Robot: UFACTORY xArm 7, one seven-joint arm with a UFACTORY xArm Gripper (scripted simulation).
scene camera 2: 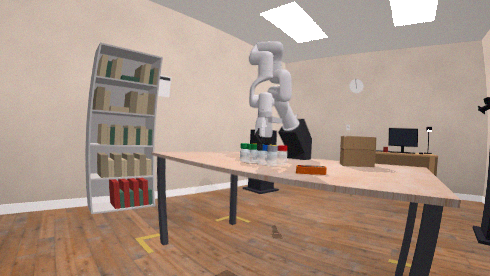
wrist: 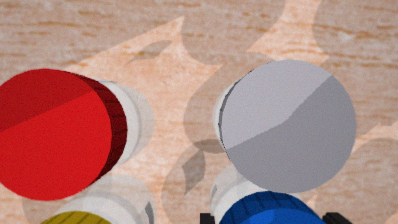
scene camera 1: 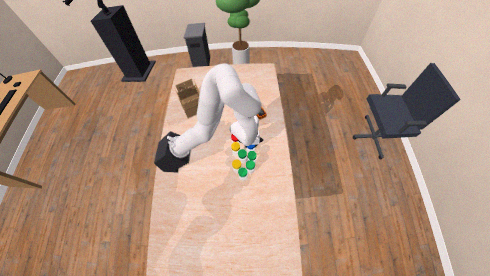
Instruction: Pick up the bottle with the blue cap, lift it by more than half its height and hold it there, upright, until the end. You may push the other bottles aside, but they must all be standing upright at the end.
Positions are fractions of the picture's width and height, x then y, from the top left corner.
Labels:
A grey-capped bottle (wrist: 0.73,0.56) is 12 cm from the lens. A red-capped bottle (wrist: 0.18,0.58): 13 cm from the lens.

